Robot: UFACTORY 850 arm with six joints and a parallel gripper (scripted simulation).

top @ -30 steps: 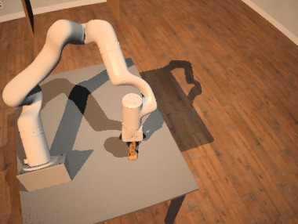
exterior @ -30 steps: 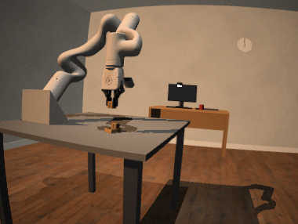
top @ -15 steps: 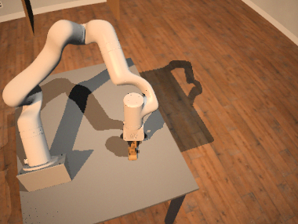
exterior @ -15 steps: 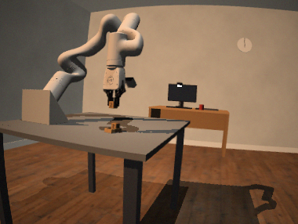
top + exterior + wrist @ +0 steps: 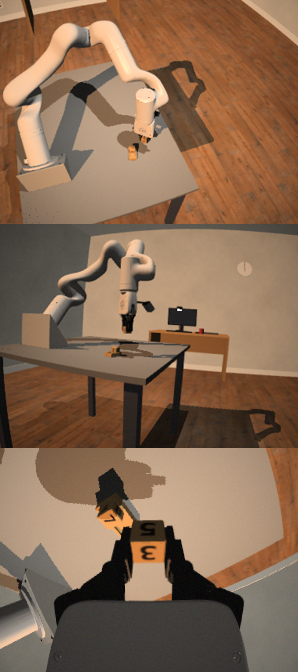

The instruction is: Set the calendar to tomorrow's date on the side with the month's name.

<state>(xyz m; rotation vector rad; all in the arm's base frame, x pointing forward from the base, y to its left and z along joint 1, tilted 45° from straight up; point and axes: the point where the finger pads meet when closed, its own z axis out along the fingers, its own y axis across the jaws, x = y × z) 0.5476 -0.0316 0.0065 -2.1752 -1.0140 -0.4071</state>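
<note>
My hand is 110 mm above the calendar cube, 60 mm past it and 20 mm to the right of it. From my hand the other things lie so: orange cube 10 mm below; then orange tray 130 mm below, 70 mm behind.
</note>
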